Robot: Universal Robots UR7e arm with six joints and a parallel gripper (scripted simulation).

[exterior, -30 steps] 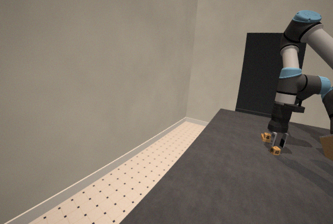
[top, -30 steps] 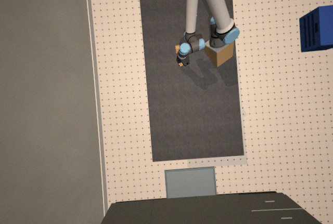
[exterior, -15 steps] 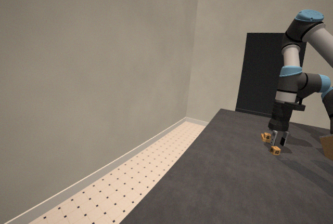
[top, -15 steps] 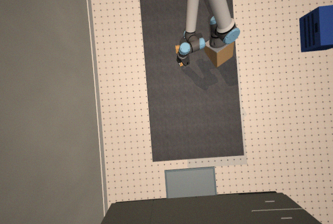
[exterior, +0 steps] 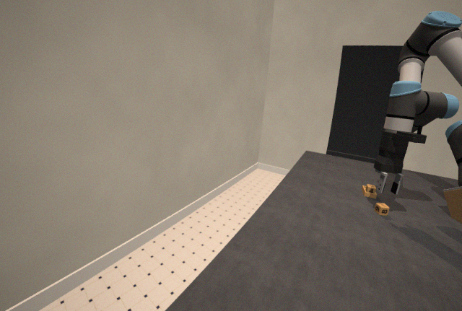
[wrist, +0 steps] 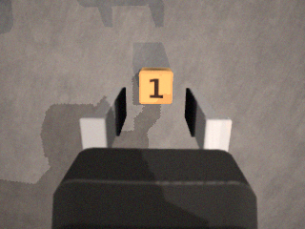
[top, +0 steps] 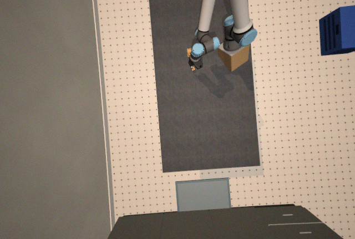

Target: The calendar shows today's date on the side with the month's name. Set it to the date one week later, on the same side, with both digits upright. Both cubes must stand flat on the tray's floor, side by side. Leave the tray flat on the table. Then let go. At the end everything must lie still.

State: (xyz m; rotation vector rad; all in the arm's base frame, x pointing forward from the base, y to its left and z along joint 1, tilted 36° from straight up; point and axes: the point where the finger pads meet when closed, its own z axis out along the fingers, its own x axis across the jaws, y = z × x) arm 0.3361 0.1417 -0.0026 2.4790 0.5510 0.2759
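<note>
The number cube lies 8 cm below my hand.
</note>
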